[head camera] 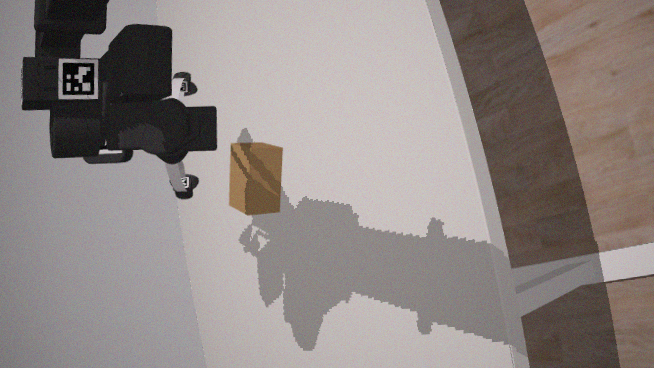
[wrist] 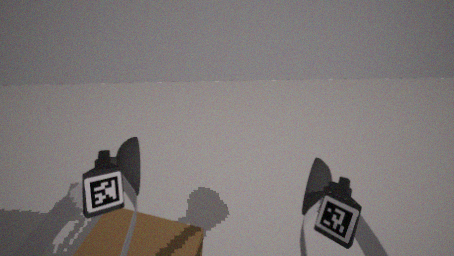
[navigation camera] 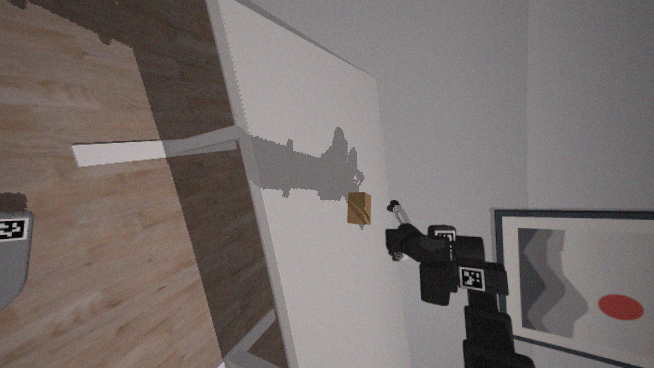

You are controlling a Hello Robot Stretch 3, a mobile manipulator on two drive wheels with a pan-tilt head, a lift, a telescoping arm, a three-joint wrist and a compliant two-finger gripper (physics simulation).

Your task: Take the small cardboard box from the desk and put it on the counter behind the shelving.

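Places are measured from the robot's base along level axes (x ahead, y left, z up), in millimetres.
Where they show: gripper, fingertip midpoint: (wrist: 224,166).
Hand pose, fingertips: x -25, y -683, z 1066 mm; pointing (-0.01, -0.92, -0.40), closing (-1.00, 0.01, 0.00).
After its pixels a point has its place.
The small cardboard box (head camera: 256,180) @[x 39, y -619, z 989 mm] (navigation camera: 359,209) @[x 35, y -618, z 988 mm] (wrist: 145,232) @[x 35, y -662, z 1000 mm] stands on the white desk (head camera: 375,125) @[x -23, y -426, z 950 mm] (navigation camera: 300,100) @[x 280, y -392, z 950 mm] (wrist: 250,125) @[x -69, y -916, z 950 mm], crossed by shadows. My gripper (head camera: 186,135) @[x -25, y -683, z 1066 mm] (navigation camera: 395,230) @[x -25, y -683, z 1066 mm] (wrist: 224,166) @[x -25, y -683, z 1066 mm] is open, with nothing between its fingertips. In the head camera view it appears left of the box, near the desk's wall-side edge. In the wrist view the box shows at the lower left, partly cut off by the frame, and the left finger overlaps it. The gripper's exact height is hard to tell. The counter and the shelving do not show.
A plain wall (head camera: 90,250) @[x 189, y -1072, z 1150 mm] (navigation camera: 450,125) @[x 354, y -1022, z 1216 mm] (wrist: 225,40) @[x -3, y -1128, z 1042 mm] runs along the desk's far side. A framed picture (navigation camera: 550,280) @[x -238, y -1175, z 1492 mm] hangs on it. A wooden floor (head camera: 600,125) @[x -56, y -562, z 0 mm] (navigation camera: 100,210) @[x 40, y -345, z 0 mm] lies on the desk's other side. Part of the robot's base (navigation camera: 12,270) @[x -112, y -145, z 160 mm] shows at the left.
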